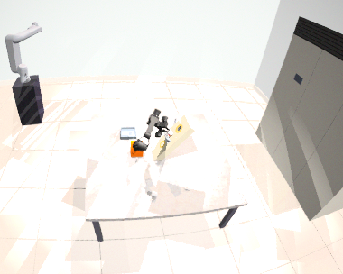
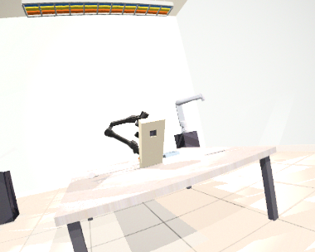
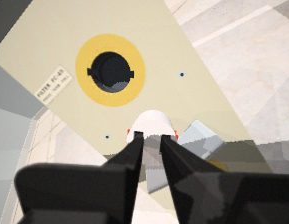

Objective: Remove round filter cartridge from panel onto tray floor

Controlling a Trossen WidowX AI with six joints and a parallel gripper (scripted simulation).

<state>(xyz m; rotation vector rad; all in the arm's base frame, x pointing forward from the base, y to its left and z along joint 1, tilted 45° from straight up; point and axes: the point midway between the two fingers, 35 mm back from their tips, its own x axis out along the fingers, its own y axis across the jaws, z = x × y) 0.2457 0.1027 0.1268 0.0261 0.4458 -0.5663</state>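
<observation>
Now: gripper tip 20 mm above the white round filter cartridge and 10 mm short of it. Also, from my gripper tip: shallow bluish tray 300 mm to the left, 280 mm behind, 240 mm below.
</observation>
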